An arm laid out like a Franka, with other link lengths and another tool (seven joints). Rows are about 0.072 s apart.
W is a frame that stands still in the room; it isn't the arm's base.
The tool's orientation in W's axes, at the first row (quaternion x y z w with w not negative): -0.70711 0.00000 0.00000 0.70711
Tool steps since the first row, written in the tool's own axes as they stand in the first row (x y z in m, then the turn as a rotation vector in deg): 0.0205 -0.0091 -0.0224 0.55 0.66 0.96; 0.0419 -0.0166 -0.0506 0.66 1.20 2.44; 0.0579 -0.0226 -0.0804 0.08 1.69 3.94; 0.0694 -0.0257 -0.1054 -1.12 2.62 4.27; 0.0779 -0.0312 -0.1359 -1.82 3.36 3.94; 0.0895 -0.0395 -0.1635 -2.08 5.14 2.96; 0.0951 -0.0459 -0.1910 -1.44 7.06 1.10; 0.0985 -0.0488 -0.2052 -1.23 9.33 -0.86
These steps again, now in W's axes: 0.0205 -0.0224 0.0091 0.55 0.96 -0.66; 0.0419 -0.0506 0.0166 0.66 2.44 -1.20; 0.0579 -0.0804 0.0226 0.08 3.94 -1.69; 0.0694 -0.1054 0.0257 -1.12 4.27 -2.62; 0.0779 -0.1359 0.0312 -1.82 3.94 -3.36; 0.0895 -0.1635 0.0395 -2.08 2.96 -5.14; 0.0951 -0.1910 0.0459 -1.44 1.10 -7.06; 0.0985 -0.2052 0.0488 -1.23 -0.86 -9.33
